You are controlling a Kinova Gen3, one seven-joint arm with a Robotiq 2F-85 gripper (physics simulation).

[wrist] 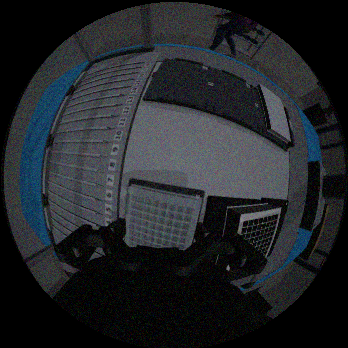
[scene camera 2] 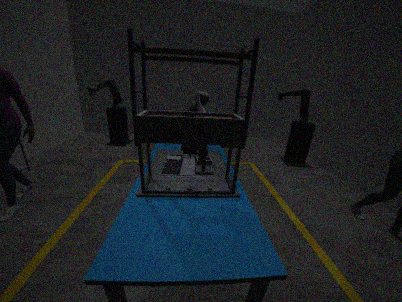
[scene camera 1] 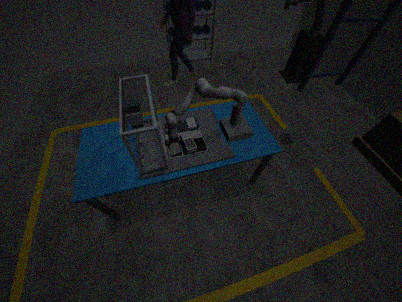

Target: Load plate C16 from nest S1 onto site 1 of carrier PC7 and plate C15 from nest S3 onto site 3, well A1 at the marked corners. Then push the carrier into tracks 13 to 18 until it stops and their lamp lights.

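Frame: origin at the arm's base, x ahead, y left, z up, level; centimetres.
Seen in the pictures: gripper, between the fingertips: point(wrist: 159, 228) point(scene camera 2: 202, 169) point(scene camera 1: 174, 146); arm's base, origin of its link: point(wrist: 323, 186) point(scene camera 1: 234, 122).
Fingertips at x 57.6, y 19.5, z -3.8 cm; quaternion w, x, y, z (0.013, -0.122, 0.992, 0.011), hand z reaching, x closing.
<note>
Offsets run from my fingertips to a thing's top centre. "pt": to the spot under its first point. Level surfaces: height alone.
In the wrist view my gripper point(wrist: 159, 228) is open, with its dark fingers on either side of the near end of a pale well plate {dx +0.0, dy +1.6, dz +2.1 cm} point(wrist: 162, 214) point(scene camera 1: 175, 150). The plate lies flat beside the numbered tracks point(wrist: 84, 136) point(scene camera 1: 150, 156) and nothing is held. To its right a black-walled well plate {dx -13.5, dy +0.3, dz +3.4 cm} point(wrist: 259, 227) point(scene camera 1: 190, 144) sits in a dark nest. The long dark carrier {dx -6.9, dy -24.8, dz +0.6 cm} point(wrist: 201, 89) point(scene camera 1: 182, 125) lies farther off, level with the high track numbers. A white plate {dx -17.1, dy -26.9, dz +0.5 cm} point(wrist: 275, 113) point(scene camera 1: 192, 123) sits at its far end. The plate labels are unreadable. In the scene view the gripper point(scene camera 1: 171, 142) hangs low over the pale plate.
A tall metal frame {pt dx +24.1, dy -34.6, dz +45.3 cm} point(scene camera 1: 135, 77) point(scene camera 2: 191, 53) stands over the track end of the grey deck on the blue table {dz -3.7 cm} point(scene camera 1: 97, 162) point(scene camera 2: 188, 233). The arm's base block point(scene camera 1: 236, 130) is on the right. People walk behind the table, and other robot arms point(scene camera 2: 300, 130) stand beyond.
</note>
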